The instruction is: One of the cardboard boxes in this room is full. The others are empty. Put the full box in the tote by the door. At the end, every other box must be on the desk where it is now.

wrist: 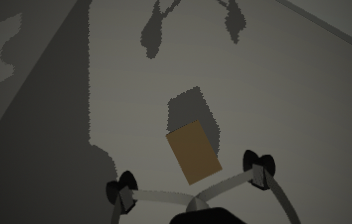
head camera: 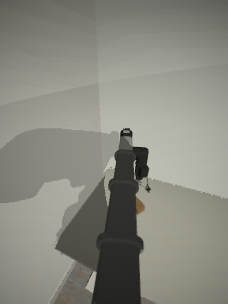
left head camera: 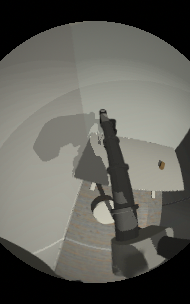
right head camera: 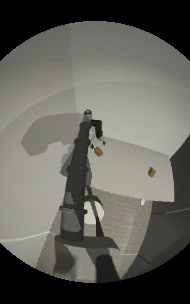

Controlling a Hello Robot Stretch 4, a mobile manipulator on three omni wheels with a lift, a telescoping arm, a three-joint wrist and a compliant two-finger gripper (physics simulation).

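Where they show: gripper, fingertip midpoint: (wrist: 189,173) (head camera: 137,194) (right head camera: 97,145); robot's base, origin of the base link: (left head camera: 105,211) (right head camera: 90,211).
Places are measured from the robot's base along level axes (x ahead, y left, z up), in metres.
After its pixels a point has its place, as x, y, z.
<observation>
A small brown cardboard box (head camera: 140,205) @[0.717, -0.118, 0.742] (right head camera: 98,151) @[0.718, -0.100, 0.742] (wrist: 194,152) @[0.734, -0.098, 0.742] lies on the pale desk (head camera: 180,220) @[0.663, -0.373, 0.692] (left head camera: 140,155) @[0.628, -0.503, 0.692] (right head camera: 125,172) @[0.458, -0.411, 0.692] (wrist: 280,100) @[0.862, -0.241, 0.692]; in the head view the arm partly covers it. A second brown box (left head camera: 161,164) @[0.418, -0.744, 0.740] (right head camera: 151,172) @[0.410, -0.739, 0.742] stands further right on the desk. My gripper (right head camera: 98,145) @[0.719, -0.088, 0.840] (wrist: 189,173) @[0.719, -0.088, 0.840] is open and empty above the desk. In the wrist view the first box shows ahead of and between the spread fingertips, turned slightly, with its shadow beside it. Whether either box is full cannot be seen. The tote does not show.
Walls meet in a corner behind the desk's left end. The long dark arm (head camera: 120,215) @[0.282, 0.001, 1.257] (left head camera: 119,172) @[0.208, 0.001, 1.260] (right head camera: 77,172) @[0.213, -0.009, 1.260] reaches over the desk. A round pale disc (left head camera: 104,212) @[-0.009, 0.027, 0.187] (right head camera: 93,213) @[-0.020, -0.049, 0.187] shows low in front of the desk, over the wood-patterned floor (left head camera: 85,235) @[-0.478, 0.371, -0.028] (right head camera: 127,225) @[-0.330, -0.652, -0.028].
</observation>
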